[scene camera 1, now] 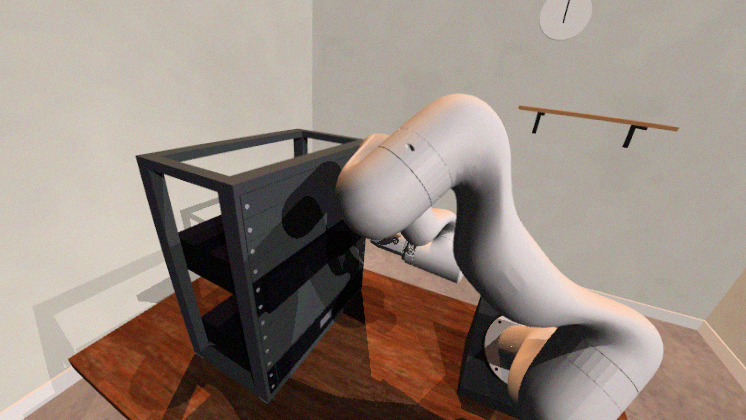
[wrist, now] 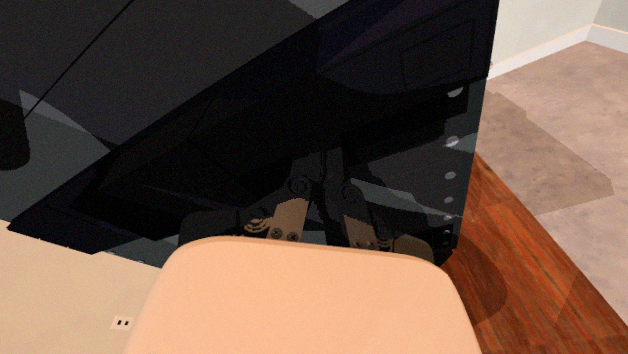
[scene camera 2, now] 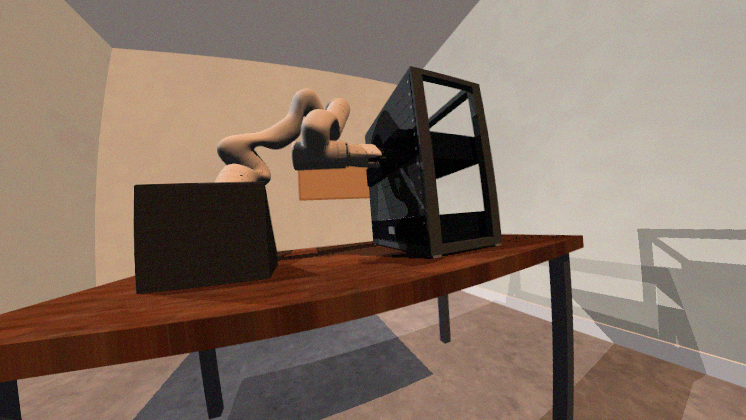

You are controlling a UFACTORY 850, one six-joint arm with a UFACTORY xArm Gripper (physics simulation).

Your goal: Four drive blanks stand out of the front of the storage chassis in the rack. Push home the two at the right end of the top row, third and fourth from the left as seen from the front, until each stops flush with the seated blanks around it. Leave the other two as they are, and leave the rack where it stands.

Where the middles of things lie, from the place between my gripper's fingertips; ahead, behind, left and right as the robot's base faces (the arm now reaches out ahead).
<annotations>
I see the rack (scene camera 1: 280, 246) 160 mm ahead of my hand, 130 mm to the left of it and 40 mm below it.
</annotations>
